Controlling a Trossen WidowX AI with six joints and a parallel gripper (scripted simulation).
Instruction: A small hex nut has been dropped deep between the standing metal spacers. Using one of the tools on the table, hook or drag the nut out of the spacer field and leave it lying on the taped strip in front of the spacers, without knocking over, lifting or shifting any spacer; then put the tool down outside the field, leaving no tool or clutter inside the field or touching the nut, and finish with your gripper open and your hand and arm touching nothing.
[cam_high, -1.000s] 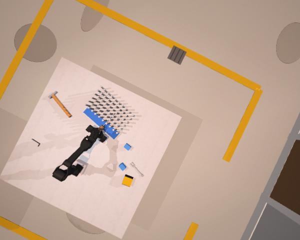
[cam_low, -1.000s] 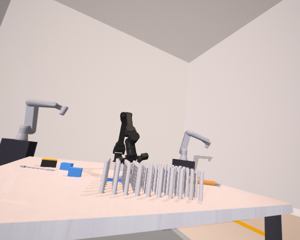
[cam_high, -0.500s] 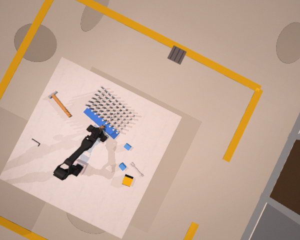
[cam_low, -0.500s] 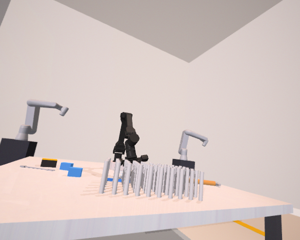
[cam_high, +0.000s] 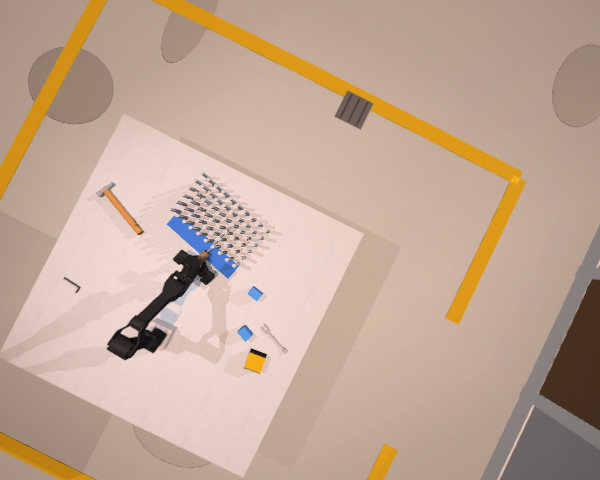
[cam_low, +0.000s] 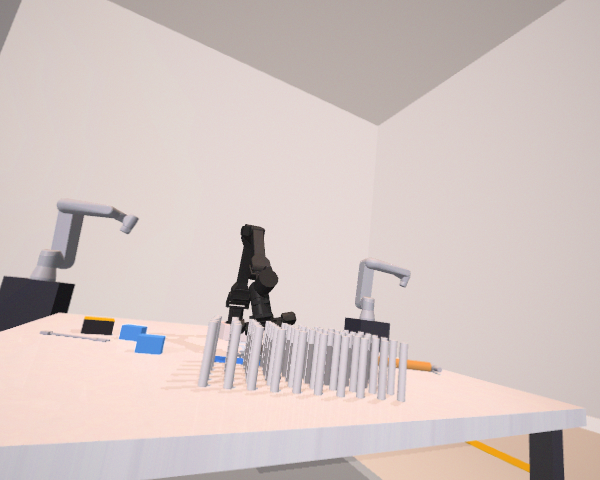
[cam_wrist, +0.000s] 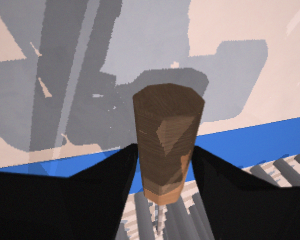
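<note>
The blue taped strip is 6 cm ahead of my gripper tip, 3 cm to the left of it and 2 cm below it. Round my gripper tip: screwdriver (10 cm ahead, 1 cm to the right); then black hex key (45 cm behind, 42 cm to the left, 2 cm below); then grey wrench (50 cm to the right, 12 cm behind, 1 cm below).
</note>
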